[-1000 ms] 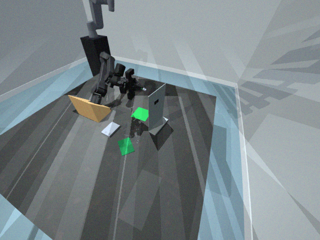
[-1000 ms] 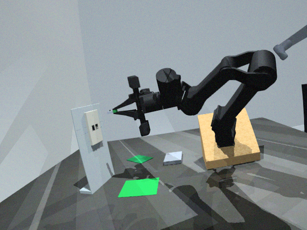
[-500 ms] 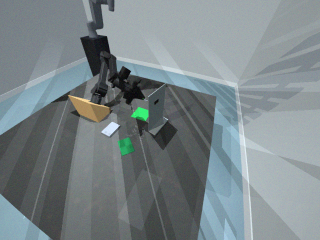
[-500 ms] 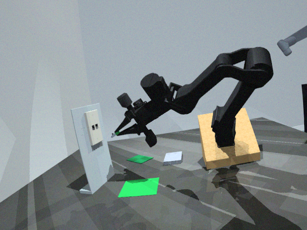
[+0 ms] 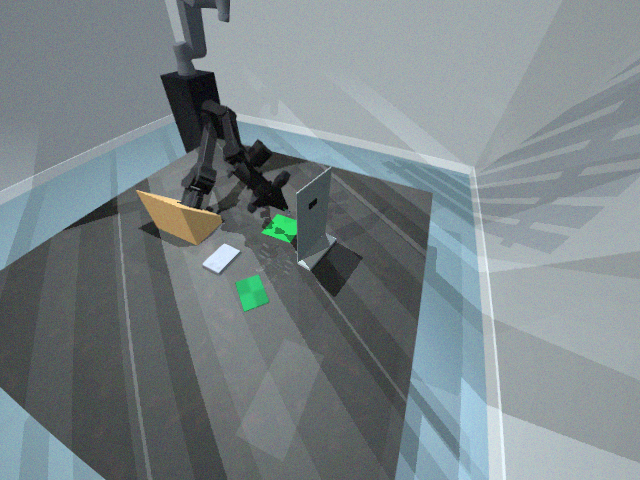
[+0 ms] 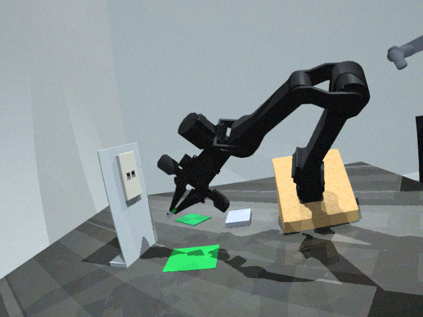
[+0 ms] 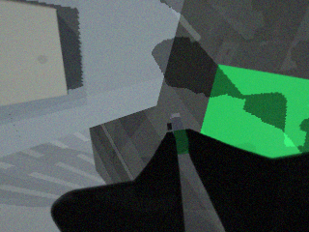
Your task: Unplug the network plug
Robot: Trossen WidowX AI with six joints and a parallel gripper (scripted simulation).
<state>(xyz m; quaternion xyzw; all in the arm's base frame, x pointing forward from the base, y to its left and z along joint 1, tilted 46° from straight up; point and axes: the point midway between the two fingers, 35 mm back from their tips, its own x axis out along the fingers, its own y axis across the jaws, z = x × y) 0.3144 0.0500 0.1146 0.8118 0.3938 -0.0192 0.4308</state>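
My gripper tip is now 12 cm short of the grey panel, 3 cm to the left of it and 2 cm below it. Also, from my gripper tip: white network plug 1 cm ahead.
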